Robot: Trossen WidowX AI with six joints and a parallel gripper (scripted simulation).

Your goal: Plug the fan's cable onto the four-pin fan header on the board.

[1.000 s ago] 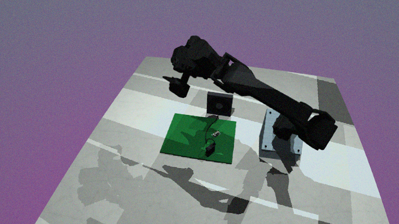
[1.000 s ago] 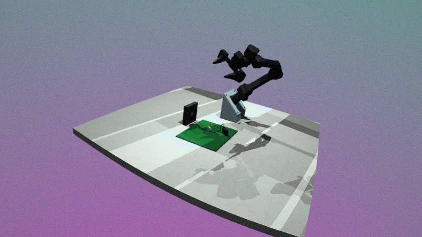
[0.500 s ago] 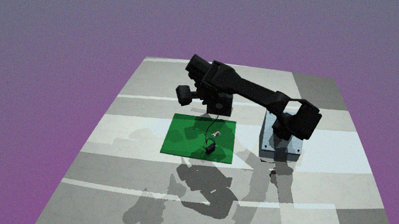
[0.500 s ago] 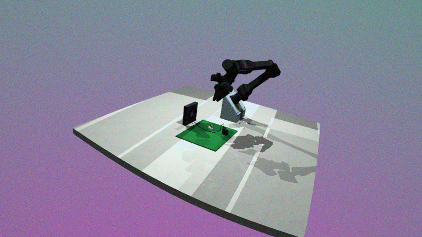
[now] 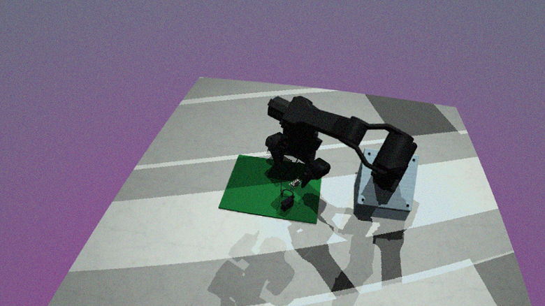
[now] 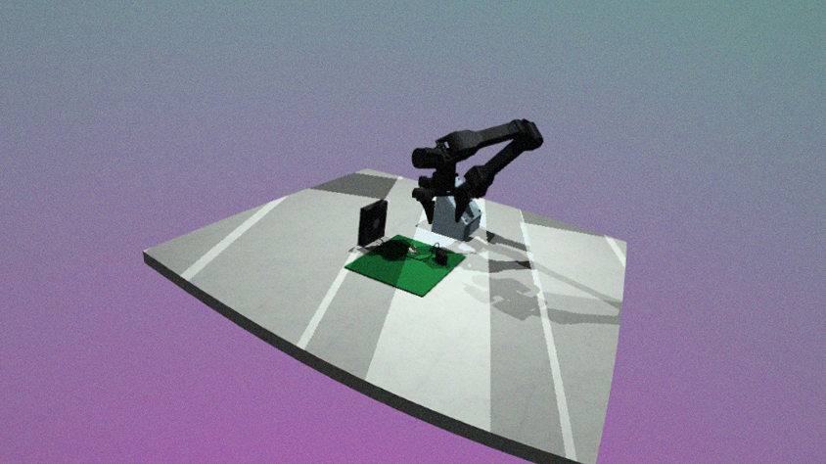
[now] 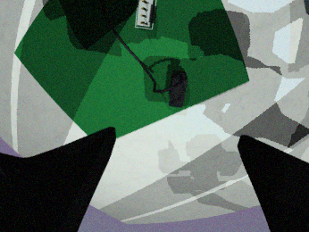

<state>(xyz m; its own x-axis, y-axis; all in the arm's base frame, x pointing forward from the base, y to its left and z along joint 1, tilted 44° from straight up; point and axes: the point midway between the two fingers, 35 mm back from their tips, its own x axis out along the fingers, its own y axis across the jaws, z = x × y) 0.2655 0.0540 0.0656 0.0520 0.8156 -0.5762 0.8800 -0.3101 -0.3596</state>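
The black plug is 10 mm to the left of my gripper tip and 100 mm below it. Also, from my gripper tip: green board: 70 mm ahead, 60 mm to the right, 140 mm below; black square fan: 20 mm ahead, 230 mm to the right, 70 mm below; pale header: 90 mm to the right, 120 mm below.
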